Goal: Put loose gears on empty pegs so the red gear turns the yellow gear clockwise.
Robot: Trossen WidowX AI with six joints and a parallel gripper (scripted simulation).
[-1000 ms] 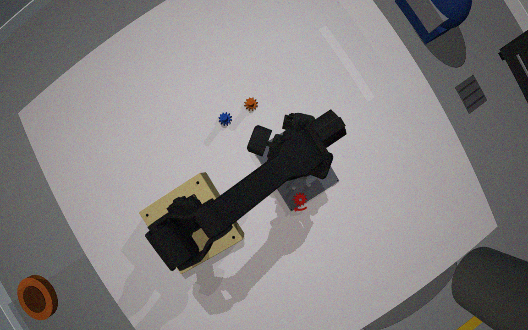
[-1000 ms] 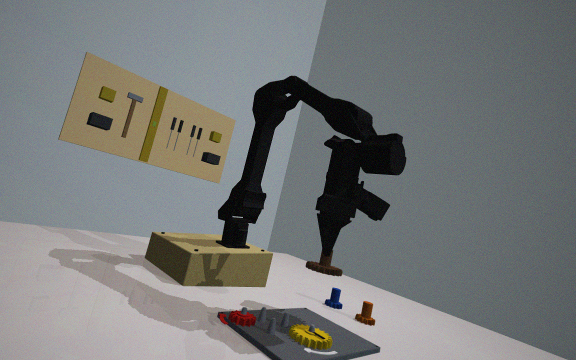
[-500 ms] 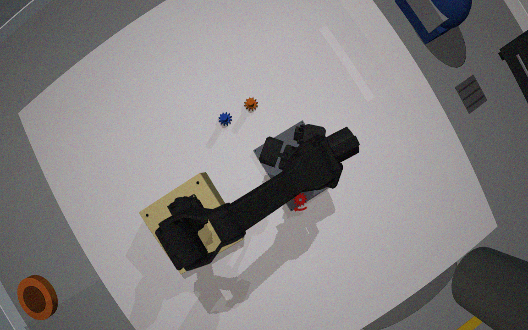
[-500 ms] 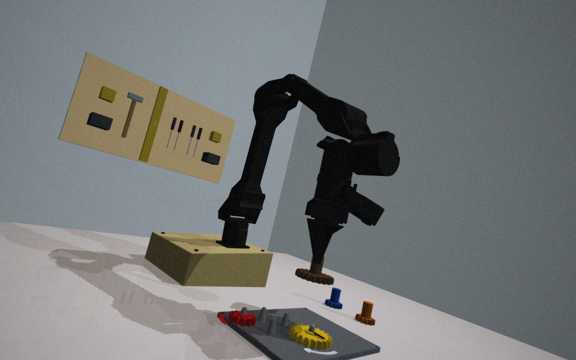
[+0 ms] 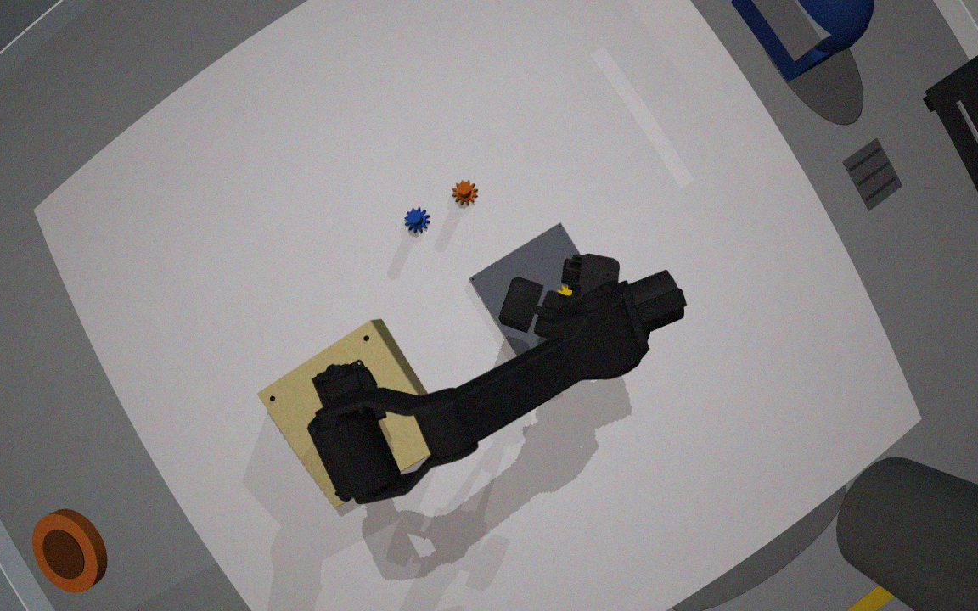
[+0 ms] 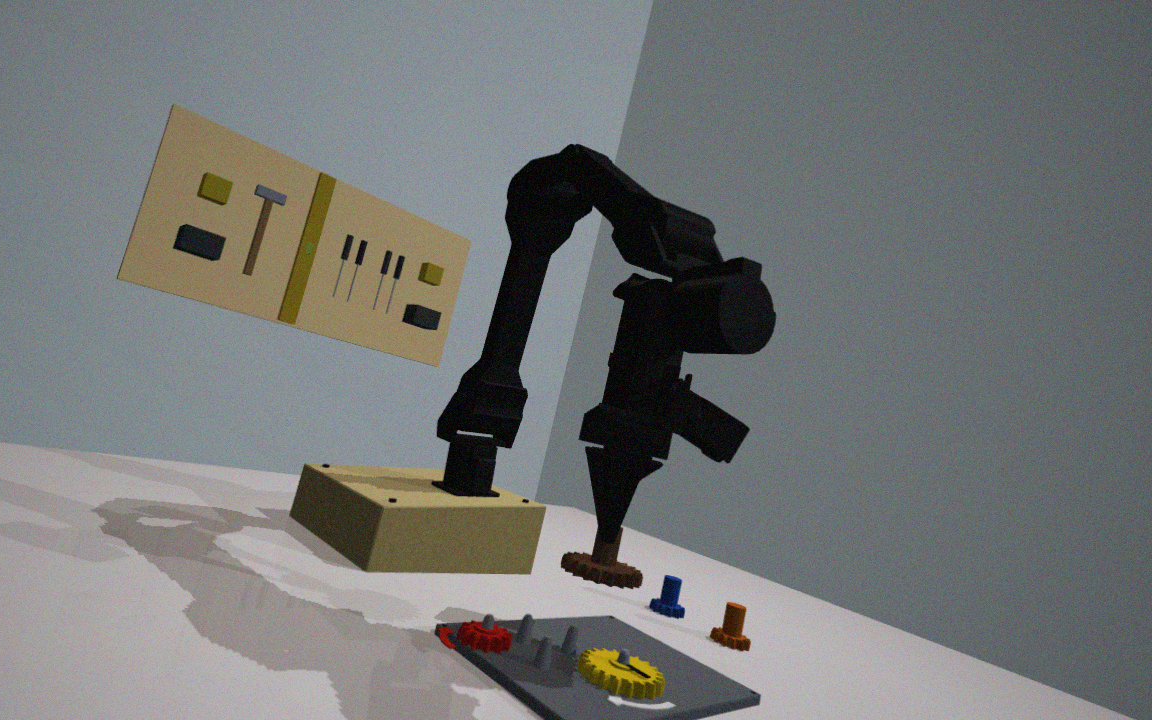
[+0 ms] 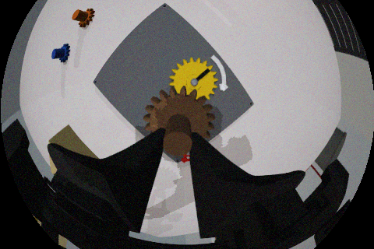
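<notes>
Right now my gripper tip is 4 cm past the red gear, 7 cm to the left of it and 9 cm above it. Round my gripper tip: brown gear: 1 cm below; yellow gear: 3 cm ahead, 1 cm to the left, 9 cm below; orange gear: 3 cm behind, 25 cm to the left, 9 cm below.
</notes>
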